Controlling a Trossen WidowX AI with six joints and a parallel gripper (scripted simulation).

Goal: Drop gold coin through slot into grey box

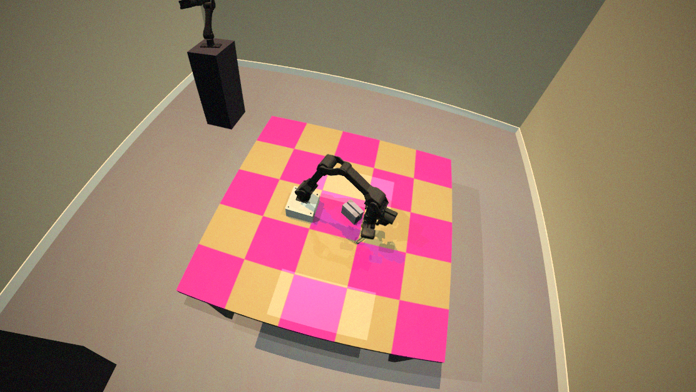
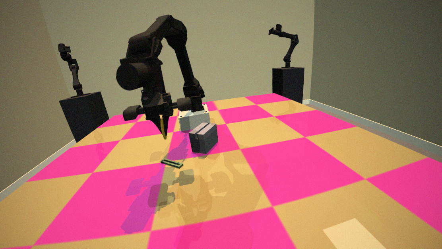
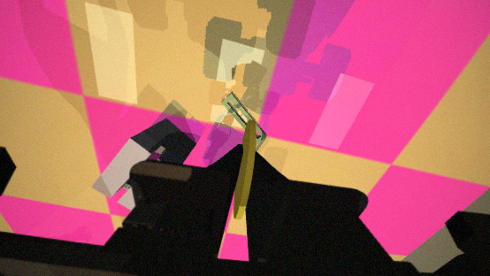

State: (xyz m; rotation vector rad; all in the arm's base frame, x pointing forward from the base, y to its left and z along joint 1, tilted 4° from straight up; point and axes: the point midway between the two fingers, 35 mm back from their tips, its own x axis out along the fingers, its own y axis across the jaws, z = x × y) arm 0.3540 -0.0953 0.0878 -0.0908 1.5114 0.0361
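Right now the gold coin is 20 mm above my gripper tip.
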